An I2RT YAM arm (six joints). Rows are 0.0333 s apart.
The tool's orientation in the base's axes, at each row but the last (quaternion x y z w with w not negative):
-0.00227, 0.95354, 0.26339, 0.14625
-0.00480, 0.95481, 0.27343, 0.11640
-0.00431, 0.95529, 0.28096, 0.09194
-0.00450, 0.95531, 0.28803, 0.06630
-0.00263, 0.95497, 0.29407, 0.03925
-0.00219, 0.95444, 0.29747, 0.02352
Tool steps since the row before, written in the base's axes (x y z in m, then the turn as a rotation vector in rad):
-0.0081, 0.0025, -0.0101, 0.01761, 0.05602, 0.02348
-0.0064, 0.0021, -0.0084, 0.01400, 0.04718, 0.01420
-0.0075, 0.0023, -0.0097, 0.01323, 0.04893, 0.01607
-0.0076, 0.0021, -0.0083, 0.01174, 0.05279, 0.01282
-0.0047, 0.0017, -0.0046, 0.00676, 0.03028, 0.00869
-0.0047, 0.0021, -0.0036, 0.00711, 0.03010, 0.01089
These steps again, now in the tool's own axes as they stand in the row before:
0.0108, -0.0023, 0.0073, -0.01936, 0.05859, 0.01385
0.0082, -0.0021, 0.0066, -0.01424, 0.04650, 0.01607
0.0092, -0.0028, 0.0079, -0.01374, 0.04902, 0.01534
0.0087, -0.0025, 0.0071, -0.01173, 0.05053, 0.01996
0.0051, -0.0010, 0.0044, -0.00686, 0.02973, 0.01035
0.0049, -0.0002, 0.0039, -0.00731, 0.03083, 0.00845

